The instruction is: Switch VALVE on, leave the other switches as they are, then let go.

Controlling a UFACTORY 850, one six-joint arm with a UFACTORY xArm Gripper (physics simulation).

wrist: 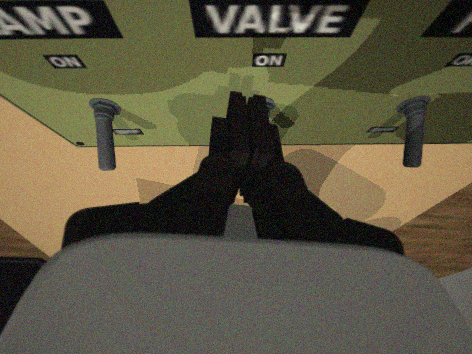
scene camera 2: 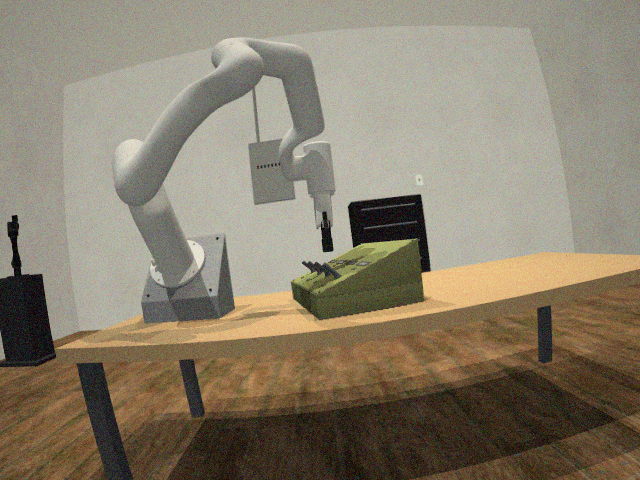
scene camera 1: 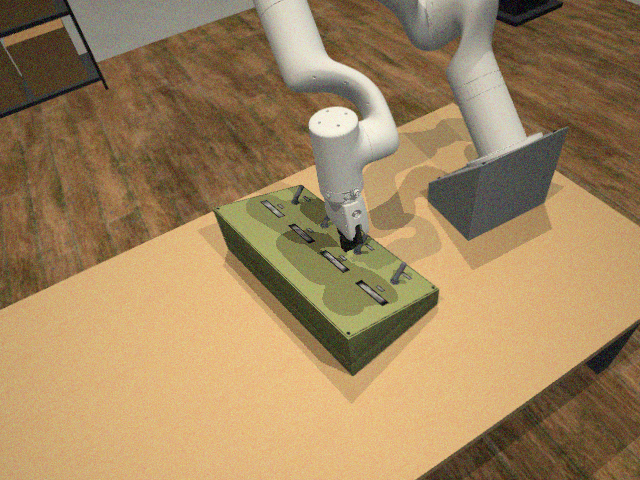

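Note:
The green switch panel (scene camera 1: 289,258) (scene camera 2: 372,294) (wrist: 165,70) carries a row of grey levers. The VALVE label (wrist: 277,20) is at the top middle of the wrist view, with an ON plate (wrist: 269,60) below it. The VALVE lever (scene camera 1: 357,250) is mostly hidden by my gripper; its pivot (wrist: 270,103) shows just right of the fingertips. In scene camera 2 the levers lean toward the robot base, away from the labels. My gripper (scene camera 1: 352,248) (scene camera 2: 327,250) (wrist: 241,118) is shut and empty. Its tips point down, a little above the panel beside the VALVE lever.
The LAMP lever (scene camera 1: 398,273) (wrist: 105,137) and the FEED lever (scene camera 1: 324,222) (wrist: 413,137) stand on either side of VALVE. A further lever (scene camera 1: 297,194) is at the panel's far end. The grey robot base (scene camera 1: 506,186) (scene camera 2: 204,279) stands behind the panel on the table (scene camera 1: 180,372).

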